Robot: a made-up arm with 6 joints. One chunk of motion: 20 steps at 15 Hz.
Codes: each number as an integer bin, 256 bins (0 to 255) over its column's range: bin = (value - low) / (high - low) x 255, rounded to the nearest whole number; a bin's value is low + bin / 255 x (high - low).
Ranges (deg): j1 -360.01..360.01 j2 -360.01..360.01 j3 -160..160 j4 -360.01..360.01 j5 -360.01..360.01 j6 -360.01..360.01
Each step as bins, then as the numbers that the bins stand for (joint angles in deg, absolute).
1 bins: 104 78 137 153 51 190
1 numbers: -66.35 -139.77 11.92 72.00 -216.01 176.48
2 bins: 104 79 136 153 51 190
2 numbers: -66.35 -136.94 10.67 72.00 -216.01 176.48
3 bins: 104 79 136 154 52 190
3 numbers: -66.35 -136.94 10.67 74.83 -213.18 176.48
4 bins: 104 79 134 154 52 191
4 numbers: -66.35 -136.94 8.16 74.83 -213.18 179.30
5 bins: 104 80 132 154 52 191
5 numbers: -66.35 -134.12 5.65 74.83 -213.18 179.30
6 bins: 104 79 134 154 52 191
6 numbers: -66.35 -136.94 8.16 74.83 -213.18 179.30
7 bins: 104 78 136 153 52 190
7 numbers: -66.35 -139.77 10.67 72.00 -213.18 176.48
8 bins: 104 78 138 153 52 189
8 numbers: -66.35 -139.77 13.18 72.00 -213.18 173.65
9 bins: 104 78 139 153 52 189
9 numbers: -66.35 -139.77 14.43 72.00 -213.18 173.65
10 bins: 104 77 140 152 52 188
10 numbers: -66.35 -142.59 15.69 69.18 -213.18 170.83
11 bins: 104 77 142 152 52 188
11 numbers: -66.35 -142.59 18.20 69.18 -213.18 170.83
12 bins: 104 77 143 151 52 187
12 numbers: -66.35 -142.59 19.45 66.35 -213.18 168.00
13 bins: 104 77 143 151 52 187
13 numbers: -66.35 -142.59 19.45 66.35 -213.18 168.00
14 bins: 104 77 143 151 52 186
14 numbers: -66.35 -142.59 19.45 66.35 -213.18 165.18
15 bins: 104 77 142 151 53 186
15 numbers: -66.35 -142.59 18.20 66.35 -210.36 165.18
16 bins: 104 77 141 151 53 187
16 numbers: -66.35 -142.59 16.94 66.35 -210.36 168.00
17 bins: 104 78 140 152 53 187
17 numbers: -66.35 -139.77 15.69 69.18 -210.36 168.00
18 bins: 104 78 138 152 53 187
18 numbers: -66.35 -139.77 13.18 69.18 -210.36 168.00
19 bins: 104 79 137 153 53 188
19 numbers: -66.35 -136.94 11.92 72.00 -210.36 170.83
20 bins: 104 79 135 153 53 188
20 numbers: -66.35 -136.94 9.41 72.00 -210.36 170.83
